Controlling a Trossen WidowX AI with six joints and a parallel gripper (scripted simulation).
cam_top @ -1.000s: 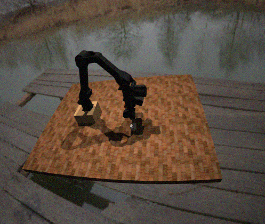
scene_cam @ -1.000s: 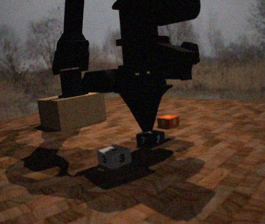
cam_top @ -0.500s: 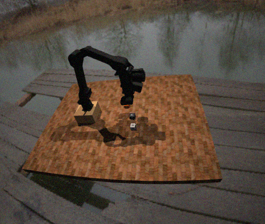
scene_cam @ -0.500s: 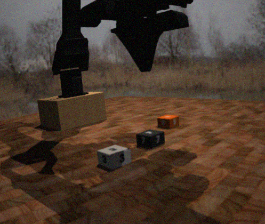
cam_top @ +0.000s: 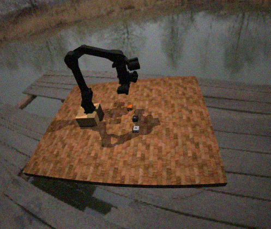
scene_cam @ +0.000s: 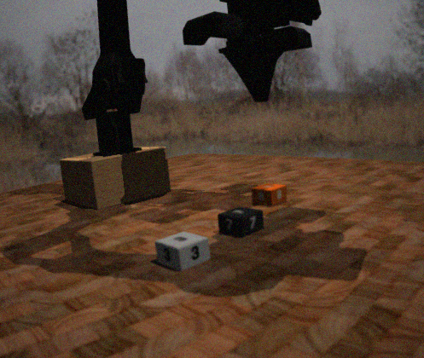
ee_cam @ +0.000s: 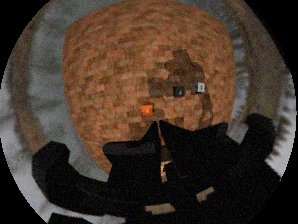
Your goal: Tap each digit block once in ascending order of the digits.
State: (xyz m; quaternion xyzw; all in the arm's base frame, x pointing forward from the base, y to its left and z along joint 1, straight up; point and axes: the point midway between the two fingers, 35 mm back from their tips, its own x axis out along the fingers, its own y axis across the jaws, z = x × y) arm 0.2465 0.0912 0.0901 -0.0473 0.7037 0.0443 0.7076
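Now: the orange block 120 mm below my gripper tip, 10 mm to the left of it and 10 mm behind it. Round my gripper tip: black block 120 mm below, 90 mm to the right, 50 mm ahead.
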